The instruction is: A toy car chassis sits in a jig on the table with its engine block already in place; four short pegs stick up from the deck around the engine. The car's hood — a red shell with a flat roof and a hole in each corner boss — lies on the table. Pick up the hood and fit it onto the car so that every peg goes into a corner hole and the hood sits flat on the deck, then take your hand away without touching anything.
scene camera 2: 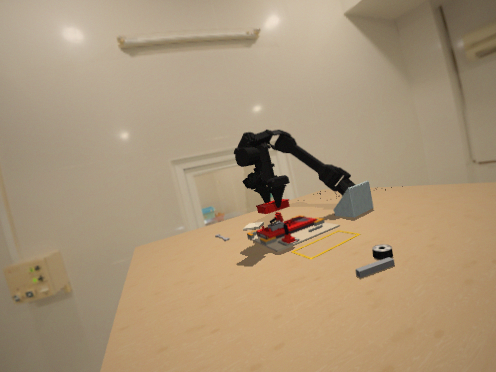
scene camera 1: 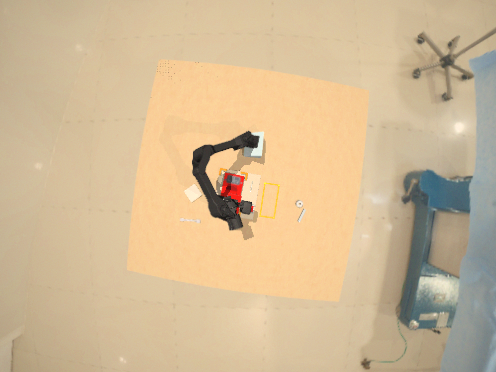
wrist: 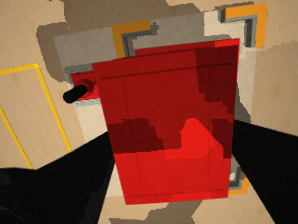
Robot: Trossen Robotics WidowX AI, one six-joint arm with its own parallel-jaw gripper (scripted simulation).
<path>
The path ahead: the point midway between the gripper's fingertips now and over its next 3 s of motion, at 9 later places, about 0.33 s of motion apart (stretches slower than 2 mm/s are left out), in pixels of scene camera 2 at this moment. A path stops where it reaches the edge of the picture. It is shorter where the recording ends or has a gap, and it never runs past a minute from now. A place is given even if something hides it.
My gripper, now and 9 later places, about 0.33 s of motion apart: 273,207; 273,208; 275,217; 275,219; 275,220; 275,221; 275,222; 276,223; 276,224; 276,224
</path>
